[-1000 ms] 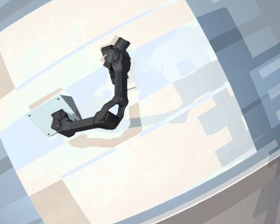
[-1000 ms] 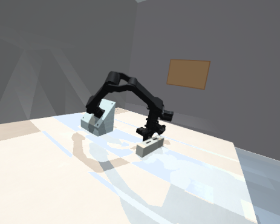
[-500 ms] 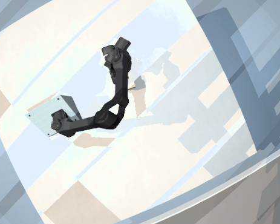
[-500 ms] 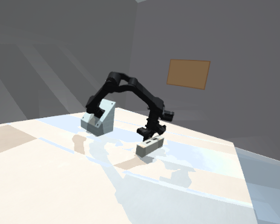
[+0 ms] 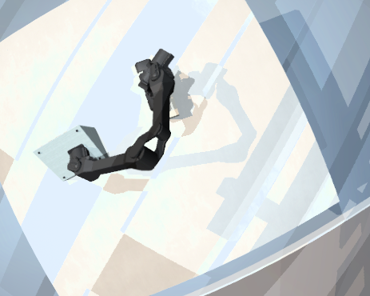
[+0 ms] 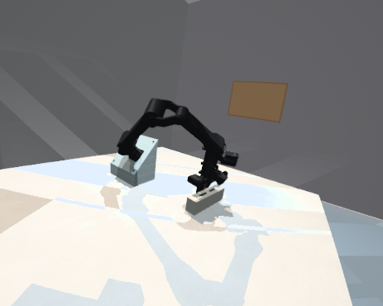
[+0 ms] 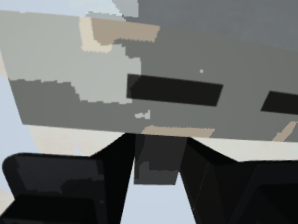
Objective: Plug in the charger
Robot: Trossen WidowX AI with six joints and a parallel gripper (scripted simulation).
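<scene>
My gripper tip is now 20 mm short of the black two-prong charger and 10 mm below it.
</scene>
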